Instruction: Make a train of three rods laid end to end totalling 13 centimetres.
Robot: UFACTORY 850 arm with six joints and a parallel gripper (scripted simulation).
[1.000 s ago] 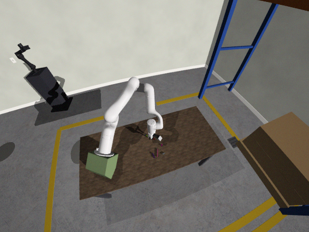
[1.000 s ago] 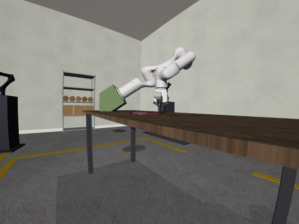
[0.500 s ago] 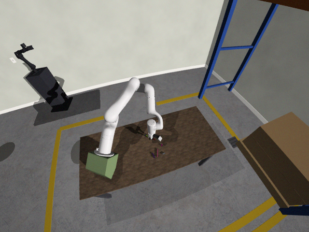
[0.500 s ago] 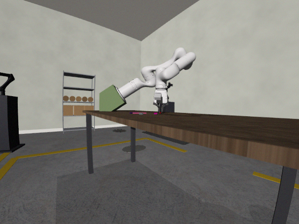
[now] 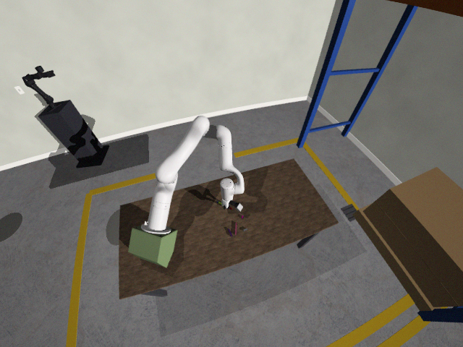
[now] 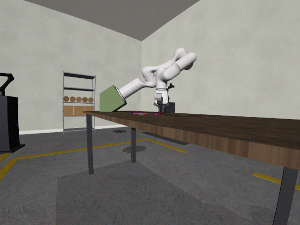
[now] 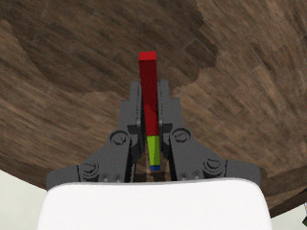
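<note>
Right now my hand is 20 mm above the red rod. The rest, counted from my hand: blue rod 80 mm behind, 50 mm to the left, 20 mm below; then lime rod 50 mm behind, 40 mm to the left, 20 mm below; then magenta rod 100 mm to the right, 100 mm ahead, 20 mm below.
</note>
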